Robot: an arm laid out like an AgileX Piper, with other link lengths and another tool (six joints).
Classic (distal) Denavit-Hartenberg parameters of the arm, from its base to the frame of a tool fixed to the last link. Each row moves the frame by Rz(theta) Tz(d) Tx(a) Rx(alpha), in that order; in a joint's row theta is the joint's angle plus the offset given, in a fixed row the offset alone. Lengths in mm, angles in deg.
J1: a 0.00, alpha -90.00, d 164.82, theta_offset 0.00
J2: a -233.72, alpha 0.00, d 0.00, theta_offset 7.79
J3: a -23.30, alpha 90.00, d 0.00, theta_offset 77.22
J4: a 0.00, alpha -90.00, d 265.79, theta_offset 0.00
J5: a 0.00, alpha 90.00, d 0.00, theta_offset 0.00
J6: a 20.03, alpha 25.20, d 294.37, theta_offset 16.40
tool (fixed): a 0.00, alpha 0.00, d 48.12, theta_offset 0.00
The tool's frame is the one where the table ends.
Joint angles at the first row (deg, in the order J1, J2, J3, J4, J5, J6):
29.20, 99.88, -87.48, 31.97, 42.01, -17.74
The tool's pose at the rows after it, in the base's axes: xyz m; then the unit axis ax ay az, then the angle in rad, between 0 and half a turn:
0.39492, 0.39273, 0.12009, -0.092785, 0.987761, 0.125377, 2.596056
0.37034, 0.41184, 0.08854, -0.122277, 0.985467, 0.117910, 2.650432
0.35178, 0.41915, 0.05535, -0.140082, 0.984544, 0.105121, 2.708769
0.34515, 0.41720, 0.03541, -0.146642, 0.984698, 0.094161, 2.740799
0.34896, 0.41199, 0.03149, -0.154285, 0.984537, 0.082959, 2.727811
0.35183, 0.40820, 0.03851, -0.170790, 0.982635, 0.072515, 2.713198
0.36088, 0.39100, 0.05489, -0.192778, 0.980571, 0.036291, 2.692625
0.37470, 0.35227, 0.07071, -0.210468, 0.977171, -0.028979, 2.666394
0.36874, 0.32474, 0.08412, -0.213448, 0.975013, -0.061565, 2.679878
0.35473, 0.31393, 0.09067, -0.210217, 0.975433, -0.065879, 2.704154
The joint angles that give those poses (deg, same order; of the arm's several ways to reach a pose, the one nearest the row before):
33.21, 101.34, -87.48, 32.79, 41.94, -18.50
36.34, 104.69, -87.48, 32.86, 41.88, -18.83
38.12, 108.14, -87.48, 32.81, 42.14, -18.88
38.45, 110.17, -87.48, 32.52, 42.42, -18.99
38.45, 110.40, -87.64, 30.86, 42.36, -19.03
38.45, 110.42, -89.87, 28.44, 44.65, -18.67
38.45, 110.47, -95.63, 21.43, 50.92, -15.36
38.34, 109.62, -100.71, 12.04, 58.40, -11.97
38.20, 107.16, -101.69, 8.30, 63.93, -10.27
38.20, 104.53, -100.16, 8.13, 66.32, -9.28

